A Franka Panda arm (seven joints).
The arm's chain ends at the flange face. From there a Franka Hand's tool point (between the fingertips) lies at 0.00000 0.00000 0.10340 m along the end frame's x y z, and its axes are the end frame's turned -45 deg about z.
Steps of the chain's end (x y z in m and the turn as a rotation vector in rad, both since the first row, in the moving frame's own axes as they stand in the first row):
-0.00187 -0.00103 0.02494 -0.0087 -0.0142 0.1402
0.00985 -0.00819 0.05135 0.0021 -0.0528 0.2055
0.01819 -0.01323 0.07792 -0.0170 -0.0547 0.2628
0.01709 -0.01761 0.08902 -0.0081 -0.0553 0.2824
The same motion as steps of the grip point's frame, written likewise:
-0.00223 -0.00257 0.02493 0.0039 -0.0162 0.1402
0.00949 -0.00319 0.05121 0.0388 -0.0359 0.2055
0.01740 0.00010 0.07775 0.0267 -0.0507 0.2628
0.02045 -0.00442 0.08886 0.0334 -0.0448 0.2824

